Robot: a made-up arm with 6 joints.
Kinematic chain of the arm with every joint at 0, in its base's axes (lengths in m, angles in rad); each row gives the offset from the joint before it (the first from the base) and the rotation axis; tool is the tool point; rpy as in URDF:
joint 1: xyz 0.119 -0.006 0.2 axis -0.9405 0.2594 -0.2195
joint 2: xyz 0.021 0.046 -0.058 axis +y
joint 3: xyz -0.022 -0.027 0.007 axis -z
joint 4: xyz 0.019 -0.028 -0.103 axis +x
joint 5: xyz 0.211 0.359 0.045 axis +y
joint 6: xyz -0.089 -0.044 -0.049 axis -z
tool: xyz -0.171 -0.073 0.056 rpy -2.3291 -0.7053 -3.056
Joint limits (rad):
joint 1: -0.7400..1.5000
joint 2: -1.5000..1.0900
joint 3: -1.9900..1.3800
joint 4: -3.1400..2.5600
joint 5: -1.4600..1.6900
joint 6: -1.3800..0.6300
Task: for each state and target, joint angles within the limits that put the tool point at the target. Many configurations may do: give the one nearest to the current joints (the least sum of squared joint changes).
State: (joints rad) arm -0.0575 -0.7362 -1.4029 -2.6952 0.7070 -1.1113
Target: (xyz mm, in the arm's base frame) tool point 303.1 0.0 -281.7
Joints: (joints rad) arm 0.3612 -0.4558 -1.5223 -2.5128 1.2363 -0.3158
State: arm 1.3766 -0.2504 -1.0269 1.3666 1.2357 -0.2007
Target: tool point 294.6 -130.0 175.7
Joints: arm 1.5000 0.2290 -1.0311 1.5054 0.6796 -0.6517
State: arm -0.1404 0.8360 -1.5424 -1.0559 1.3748 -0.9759
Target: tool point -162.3 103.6 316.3
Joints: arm -0.3295 0.9129 -1.8269 -1.0944 1.4020 -0.7228
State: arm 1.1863 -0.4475 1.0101 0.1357 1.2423 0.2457
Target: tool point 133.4 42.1 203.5
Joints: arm 1.2797 -0.6889 1.0496 0.5261 0.3672 -0.4793
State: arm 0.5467 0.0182 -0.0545 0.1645 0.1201 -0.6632
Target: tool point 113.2 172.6 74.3
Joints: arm 0.3349 0.0237 -0.0246 -0.0702 0.2134 -0.1918
